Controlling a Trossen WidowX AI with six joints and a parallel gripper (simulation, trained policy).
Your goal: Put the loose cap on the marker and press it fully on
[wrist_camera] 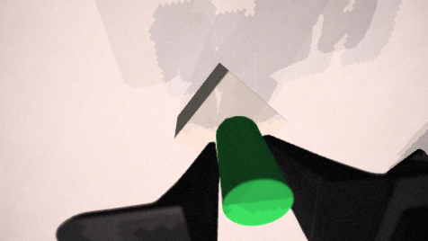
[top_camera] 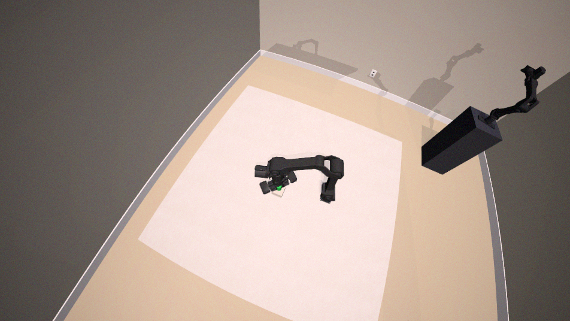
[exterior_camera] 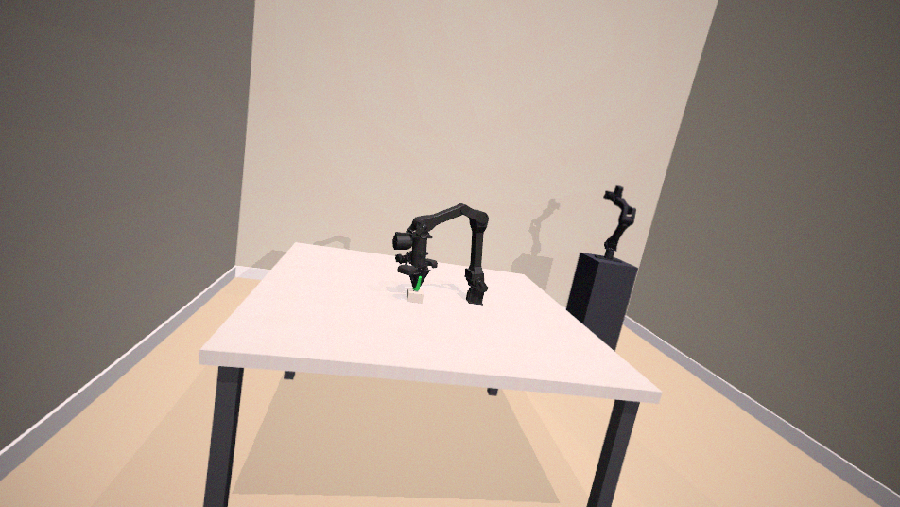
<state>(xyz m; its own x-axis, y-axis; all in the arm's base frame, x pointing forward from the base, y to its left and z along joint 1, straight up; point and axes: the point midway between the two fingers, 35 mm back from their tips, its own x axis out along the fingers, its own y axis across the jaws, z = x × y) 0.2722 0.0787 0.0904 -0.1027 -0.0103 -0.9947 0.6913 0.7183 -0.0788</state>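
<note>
Now: gripper tip 2 cm below the green cap. Also, from my gripper tip: pale holder block 4 cm below.
</note>
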